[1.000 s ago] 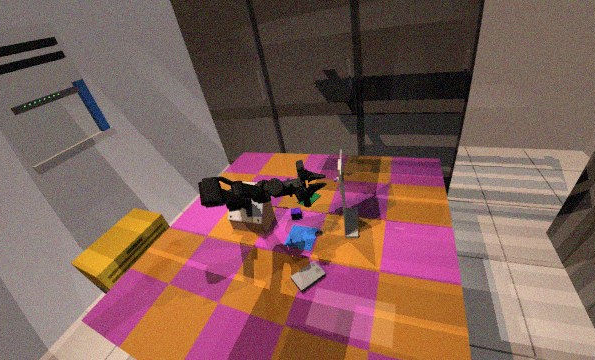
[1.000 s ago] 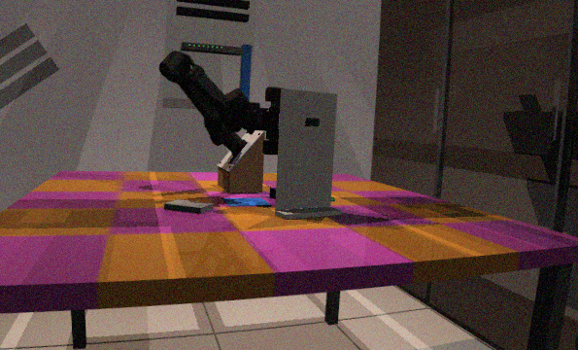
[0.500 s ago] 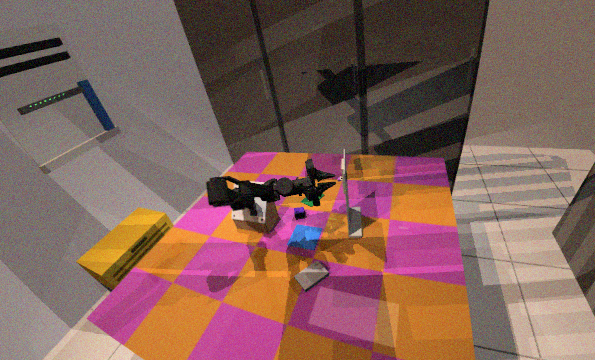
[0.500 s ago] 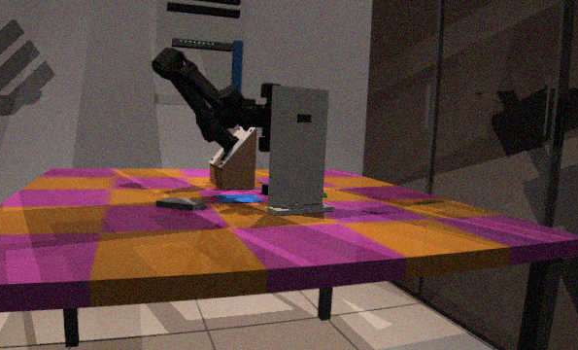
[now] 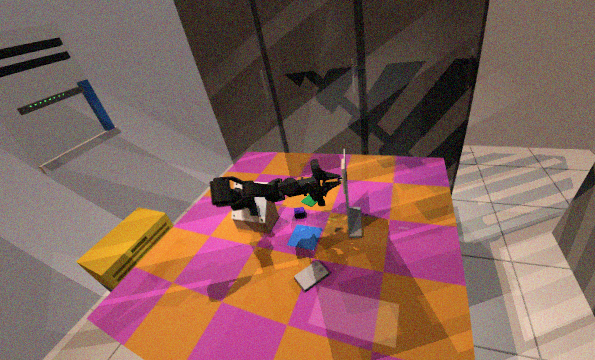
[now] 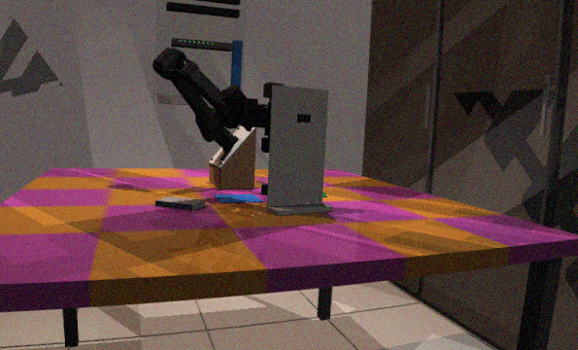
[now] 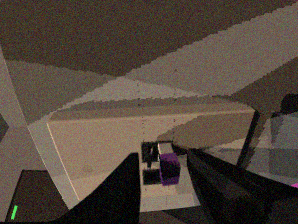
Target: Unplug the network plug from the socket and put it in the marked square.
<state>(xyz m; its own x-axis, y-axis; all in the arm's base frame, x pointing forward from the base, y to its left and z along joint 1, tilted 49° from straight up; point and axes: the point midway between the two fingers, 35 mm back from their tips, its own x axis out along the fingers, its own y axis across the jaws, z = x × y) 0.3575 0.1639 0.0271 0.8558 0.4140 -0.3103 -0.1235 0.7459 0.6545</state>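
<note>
Right now the blue marked square is 140 mm behind my gripper tip, 120 mm to the right of it and 230 mm below it. Also, from my gripper tip: upright grey panel (20 mm ahead, 10 mm to the left, 90 mm below); green patch (200 mm behind, 120 mm to the left, 230 mm below); flat grey box (40 mm behind, 290 mm to the right, 230 mm below).
</note>
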